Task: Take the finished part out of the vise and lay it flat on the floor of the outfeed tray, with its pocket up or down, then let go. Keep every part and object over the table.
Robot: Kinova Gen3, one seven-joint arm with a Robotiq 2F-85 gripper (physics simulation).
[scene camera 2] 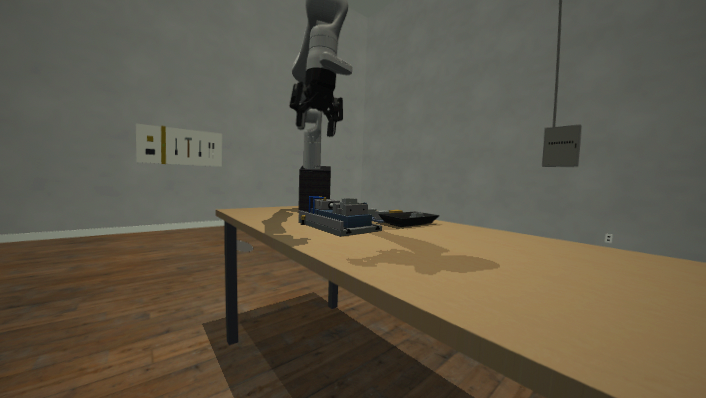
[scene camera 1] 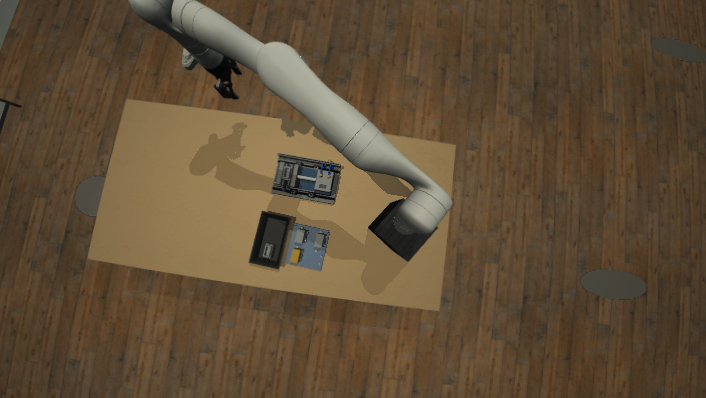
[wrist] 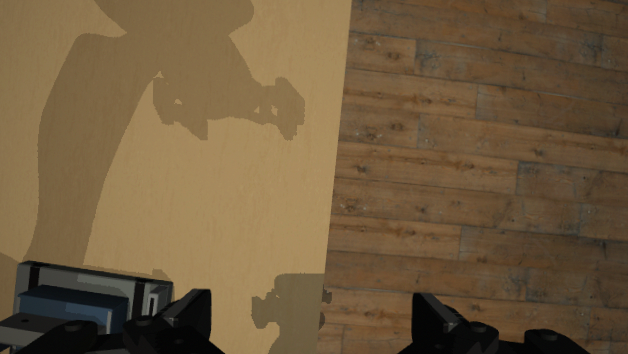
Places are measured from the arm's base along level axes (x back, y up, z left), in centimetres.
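Where they show: gripper, fingertip midpoint: (scene camera 2: 316,133) (scene camera 1: 238,85) (wrist: 311,314); arm's base, origin of the base link: (scene camera 2: 312,168).
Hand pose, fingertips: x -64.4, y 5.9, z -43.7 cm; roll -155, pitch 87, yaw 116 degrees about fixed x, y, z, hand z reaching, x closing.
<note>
Things, the pixels of their centre, and the offset from my fingertips.
- grey vise, body centre: (scene camera 2: 338,213) (scene camera 1: 304,177) dx +21.9, dy -24.9, dz +27.0 cm
- blue plate, body centre: (scene camera 1: 307,246) dx +25.4, dy -29.5, dz +58.8 cm
- yellow block, body centre: (scene camera 1: 296,255) dx +20.8, dy -27.3, dz +62.7 cm
The grey vise (scene camera 1: 324,186) (scene camera 2: 356,222) (wrist: 75,302) stands on the table, with blue surfaces on its body. In scene camera 1 a small grey part (scene camera 1: 286,173) sits at the vise's left end; its seating between the jaws is too small to tell. The black outfeed tray (scene camera 1: 256,239) (scene camera 2: 409,220) stands apart from the vise, with a small grey part (scene camera 1: 268,250) inside near one end. My gripper (scene camera 1: 233,83) (scene camera 2: 316,129) (wrist: 311,314) is open and empty, high up and beyond the table's long edge on the vise side. In the wrist view the left finger overlaps the vise's corner.
A blue plate (scene camera 1: 311,256) beside the tray bears two grey blocks (scene camera 1: 300,236) (scene camera 1: 320,241) and a yellow block (scene camera 1: 295,256). Blue and yellow fittings (scene camera 1: 326,170) stand at the vise's right end. The black robot base (scene camera 1: 402,240) (scene camera 2: 314,187) stands at the table's right end.
</note>
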